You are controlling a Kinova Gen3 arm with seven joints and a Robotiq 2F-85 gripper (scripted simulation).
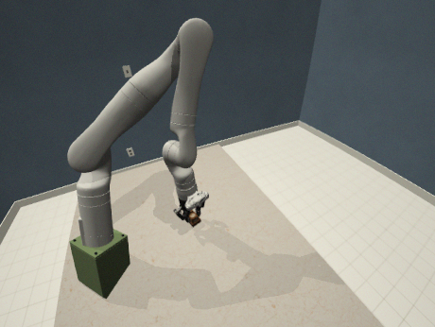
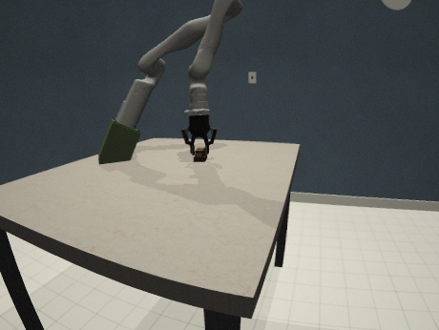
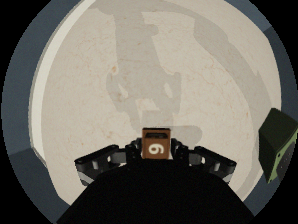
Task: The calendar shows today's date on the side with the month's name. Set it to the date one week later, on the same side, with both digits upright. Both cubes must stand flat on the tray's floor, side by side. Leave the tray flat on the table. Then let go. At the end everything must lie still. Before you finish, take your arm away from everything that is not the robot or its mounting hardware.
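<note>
The brown digit cube lies 10 mm below my hand. The rest, counted from my hand: brown calendar tray (10 mm behind, 20 mm to the left, 30 mm below).
</note>
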